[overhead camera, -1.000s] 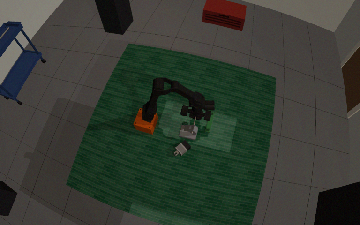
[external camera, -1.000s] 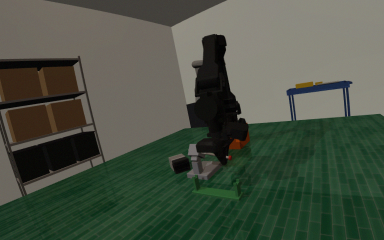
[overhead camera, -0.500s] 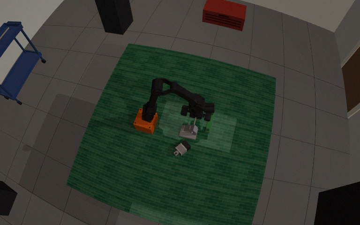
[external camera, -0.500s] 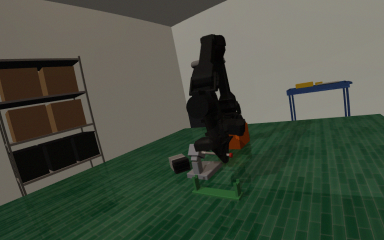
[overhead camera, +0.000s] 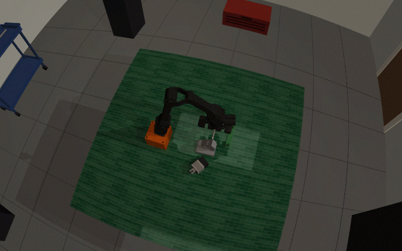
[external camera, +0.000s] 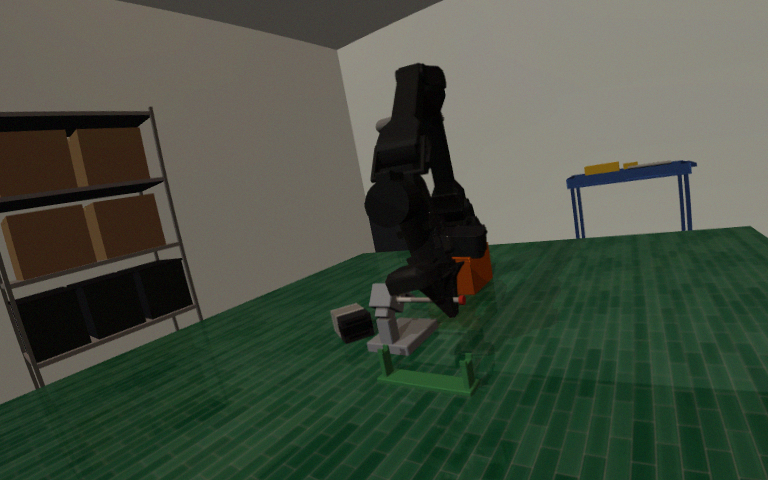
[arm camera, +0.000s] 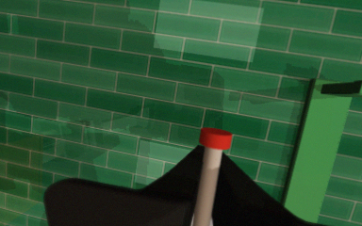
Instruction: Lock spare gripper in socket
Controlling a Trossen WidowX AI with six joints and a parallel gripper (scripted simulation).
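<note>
Right now the green cradle is 100 mm ahead of my gripper tip and 30 mm below it. Also, from my gripper tip: grey mount 110 mm to the right; then spare gripper 240 mm to the right, 30 mm below, 20 mm behind.
</note>
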